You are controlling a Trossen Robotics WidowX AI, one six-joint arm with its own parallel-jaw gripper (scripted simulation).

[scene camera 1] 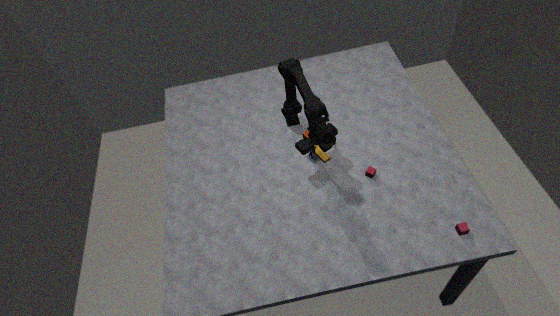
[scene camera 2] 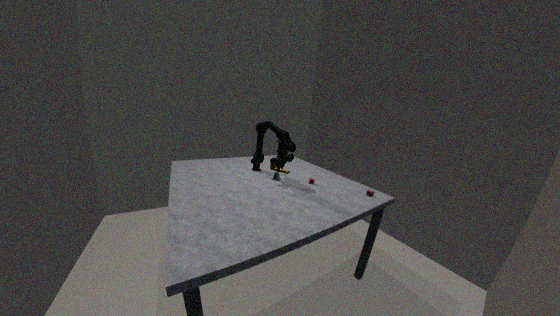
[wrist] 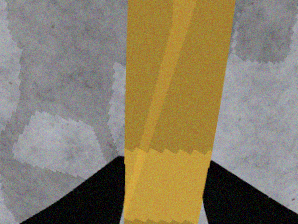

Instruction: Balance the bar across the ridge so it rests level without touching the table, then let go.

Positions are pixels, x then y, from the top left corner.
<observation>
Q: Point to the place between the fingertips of my gripper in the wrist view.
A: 164,167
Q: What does my gripper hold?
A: A yellow bar.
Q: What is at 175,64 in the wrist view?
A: A yellow bar.
</observation>
